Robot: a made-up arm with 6 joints.
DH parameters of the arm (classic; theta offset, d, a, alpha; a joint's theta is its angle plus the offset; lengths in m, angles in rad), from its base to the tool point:
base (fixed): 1.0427 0 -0.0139 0
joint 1: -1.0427 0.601 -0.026 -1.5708
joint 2: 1.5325 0 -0.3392 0
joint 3: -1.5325 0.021 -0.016 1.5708
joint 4: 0 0.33 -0.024 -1.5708
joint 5: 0 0.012 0 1.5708
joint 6: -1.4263 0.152 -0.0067 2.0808
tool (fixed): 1.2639 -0.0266 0 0
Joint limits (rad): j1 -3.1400..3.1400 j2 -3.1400..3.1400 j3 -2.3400..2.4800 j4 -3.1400..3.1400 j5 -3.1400..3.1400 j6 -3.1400..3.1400
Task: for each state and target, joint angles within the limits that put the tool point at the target. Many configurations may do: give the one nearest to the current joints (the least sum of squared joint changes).
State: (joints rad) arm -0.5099 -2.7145 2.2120 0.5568 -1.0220 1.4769
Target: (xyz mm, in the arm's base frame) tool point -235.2 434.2 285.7
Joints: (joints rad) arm -1.1043 -3.0113 1.9343 0.3363 -1.0752 1.4741
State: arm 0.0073 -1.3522 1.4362 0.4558 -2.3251 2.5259
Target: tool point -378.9 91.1 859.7
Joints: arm -0.2645 -1.3444 1.7105 0.4355 -2.6598 2.5378
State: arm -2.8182 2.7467 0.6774 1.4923 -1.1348 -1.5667
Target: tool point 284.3 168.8 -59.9
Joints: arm -2.9491 3.1400 0.7962 1.5180 -0.8641 -1.5307
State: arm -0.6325 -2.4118 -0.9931 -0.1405 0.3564 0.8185
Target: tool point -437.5 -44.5 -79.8
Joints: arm 0.1745 -2.2527 -0.6543 -0.2543 0.3952 0.7983
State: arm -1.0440 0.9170 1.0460 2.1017 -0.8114 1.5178
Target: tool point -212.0 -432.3 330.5
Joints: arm -1.7300 1.2531 1.3981 2.1518 -0.9659 1.5400
